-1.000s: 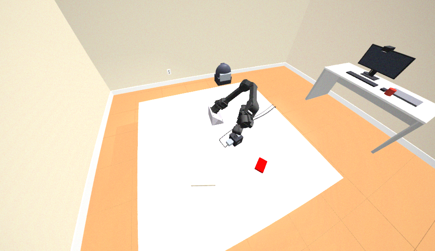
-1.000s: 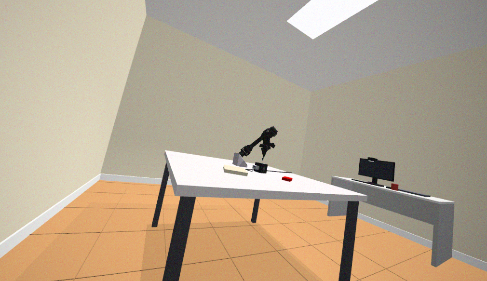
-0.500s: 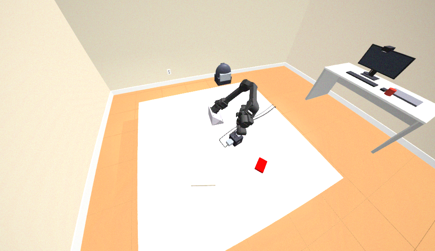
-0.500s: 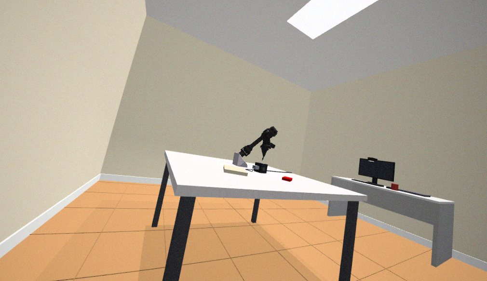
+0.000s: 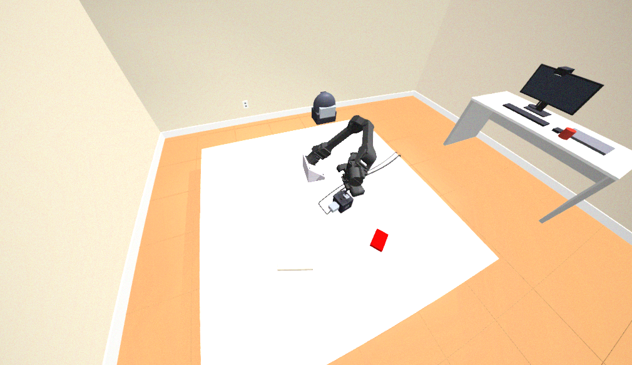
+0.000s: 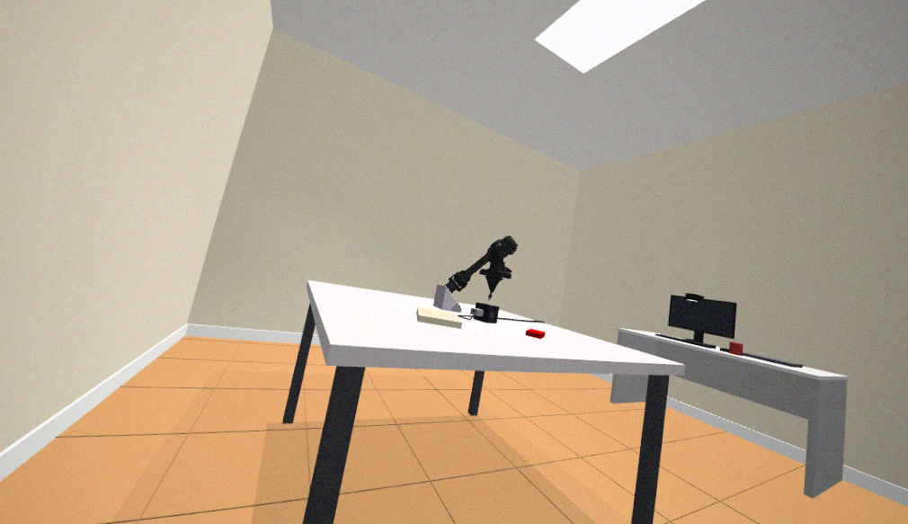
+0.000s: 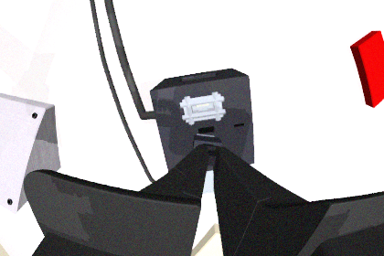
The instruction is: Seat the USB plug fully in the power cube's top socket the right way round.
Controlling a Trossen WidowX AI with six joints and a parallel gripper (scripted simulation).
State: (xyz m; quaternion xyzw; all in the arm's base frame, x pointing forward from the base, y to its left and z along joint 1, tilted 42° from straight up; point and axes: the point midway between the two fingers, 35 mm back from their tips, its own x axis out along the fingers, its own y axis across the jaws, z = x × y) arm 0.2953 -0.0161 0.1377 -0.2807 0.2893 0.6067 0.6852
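The white socket frame lies 10 mm to the left of my gripper tip and 70 mm below it. Round my gripper tip: flat tan board (120 mm ahead, 310 mm to the right, 120 mm below); red block (250 mm ahead, 60 mm to the left, 120 mm below).
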